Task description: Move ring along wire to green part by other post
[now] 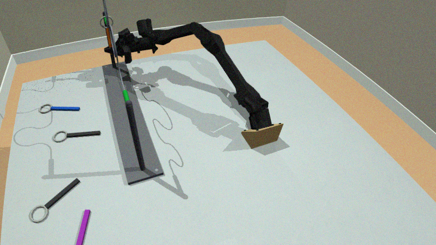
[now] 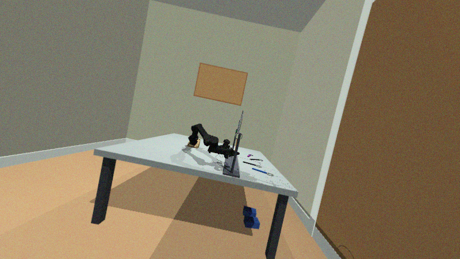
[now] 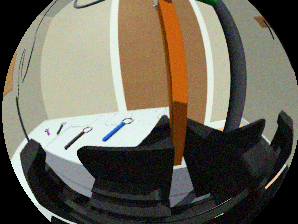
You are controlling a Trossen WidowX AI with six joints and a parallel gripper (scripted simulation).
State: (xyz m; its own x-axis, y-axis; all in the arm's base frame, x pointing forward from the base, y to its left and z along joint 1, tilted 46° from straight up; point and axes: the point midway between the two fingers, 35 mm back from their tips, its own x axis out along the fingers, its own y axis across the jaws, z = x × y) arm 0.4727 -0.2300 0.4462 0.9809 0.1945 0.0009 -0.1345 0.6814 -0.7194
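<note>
The ring with orange handle lies 3 cm behind my gripper tip and 8 cm above it. Also, from my gripper tip: blue-handled ring: 22 cm ahead, 17 cm to the left, 13 cm below.
</note>
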